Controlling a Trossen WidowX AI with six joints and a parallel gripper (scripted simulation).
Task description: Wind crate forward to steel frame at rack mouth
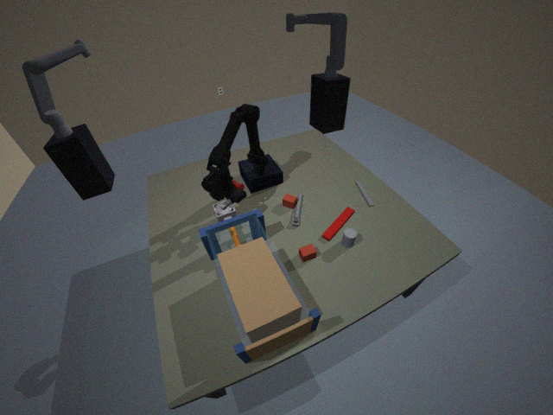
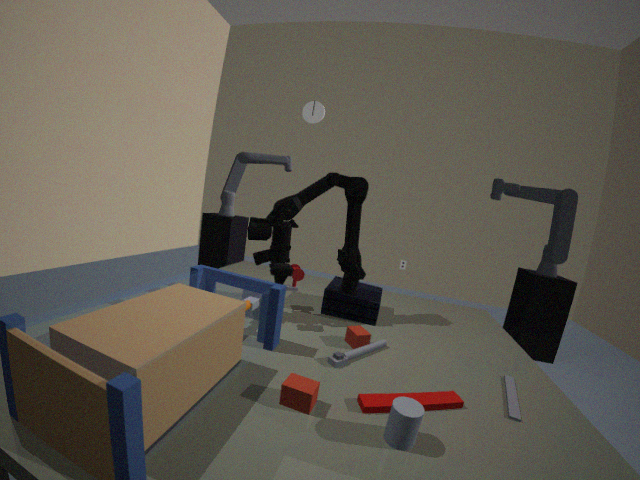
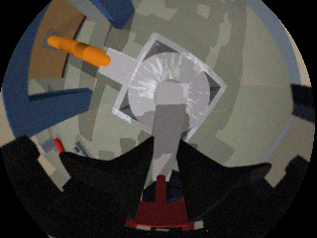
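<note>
My gripper tip is 20 mm below the winch handle, 10 mm to the right of it and 10 mm past it. Also, from my gripper tip: hand winch 60 mm below, 50 mm to the right, 10 mm ahead; then red knob 50 mm to the left, 50 mm above, 20 mm behind; then red bar 430 mm to the left, 280 mm ahead, 80 mm below.
</note>
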